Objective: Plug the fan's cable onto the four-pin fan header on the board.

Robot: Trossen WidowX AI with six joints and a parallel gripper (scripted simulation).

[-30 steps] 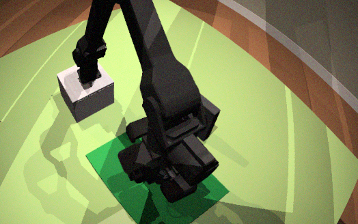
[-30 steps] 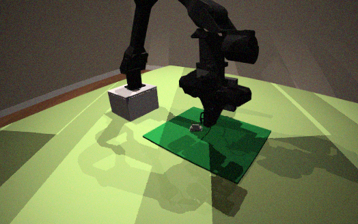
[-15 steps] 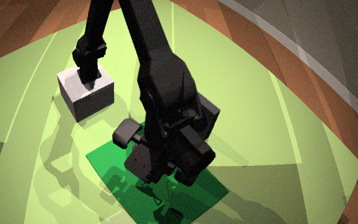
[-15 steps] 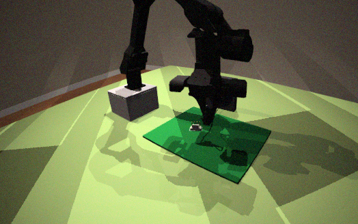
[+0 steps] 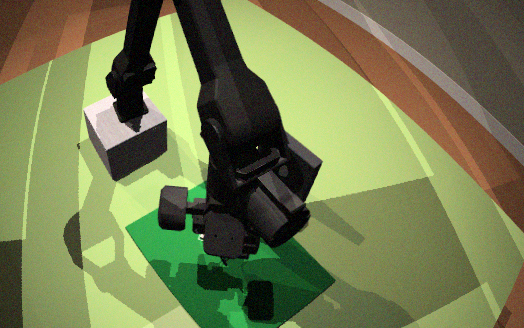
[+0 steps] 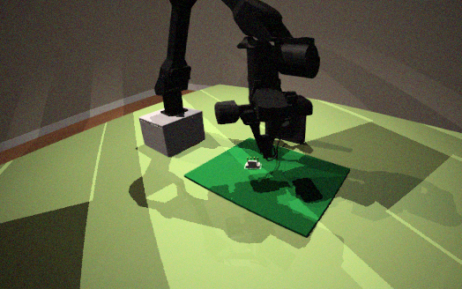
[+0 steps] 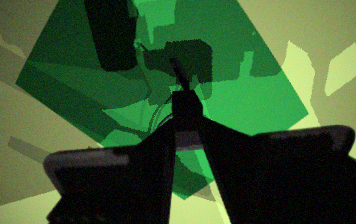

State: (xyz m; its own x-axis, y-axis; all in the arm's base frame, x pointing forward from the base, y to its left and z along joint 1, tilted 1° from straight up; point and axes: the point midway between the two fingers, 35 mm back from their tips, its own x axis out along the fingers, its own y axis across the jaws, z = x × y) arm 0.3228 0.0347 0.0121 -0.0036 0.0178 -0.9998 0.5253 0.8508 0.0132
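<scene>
Now: gripper tip 80 mm above the board, 10 mm to the right of it and 10 mm short of it. From my gripper tip the other things lie so: dark fan plug: 10 mm ahead, 10 mm above; then black square fan: 170 mm to the left, 80 mm behind, 10 mm below.
</scene>
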